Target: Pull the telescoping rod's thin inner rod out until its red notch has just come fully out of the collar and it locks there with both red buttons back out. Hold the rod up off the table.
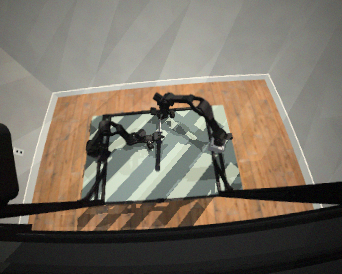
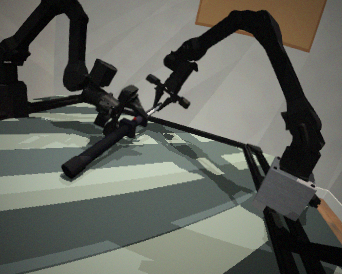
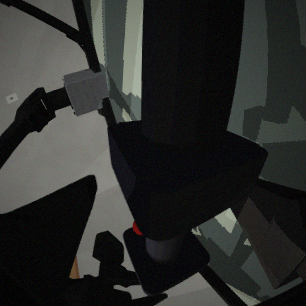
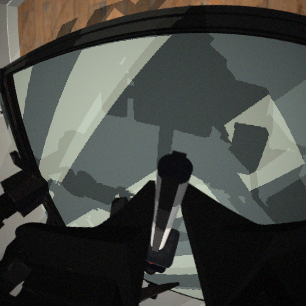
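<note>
The telescoping rod has a thick black outer tube (image 1: pixel 158 155) (image 2: pixel 96 148) (image 3: pixel 191 70), a black collar (image 2: pixel 129 127) (image 3: pixel 182 176) (image 4: pixel 161 253) and a thin silver inner rod (image 1: pixel 159 123) (image 2: pixel 153 109) (image 4: pixel 167 206). My left gripper (image 1: pixel 158 136) (image 2: pixel 127 120) (image 3: pixel 157 177) is open, its fingers standing apart on either side of the collar. One red button (image 2: pixel 134 118) (image 3: pixel 137 228) shows on the collar. My right gripper (image 1: pixel 160 114) (image 2: pixel 159 104) (image 4: pixel 166 186) is shut on the inner rod near its capped end. The tube slopes down and its free end is low over the table.
The striped grey-green table top (image 1: pixel 186 174) (image 2: pixel 170 212) is ringed by black frame rails (image 2: pixel 197 130) (image 4: pixel 91 30). A grey box (image 1: pixel 216 147) (image 2: pixel 278 187) (image 3: pixel 85 91) sits at the right arm's base. Wooden floor (image 1: pixel 265 136) surrounds the table.
</note>
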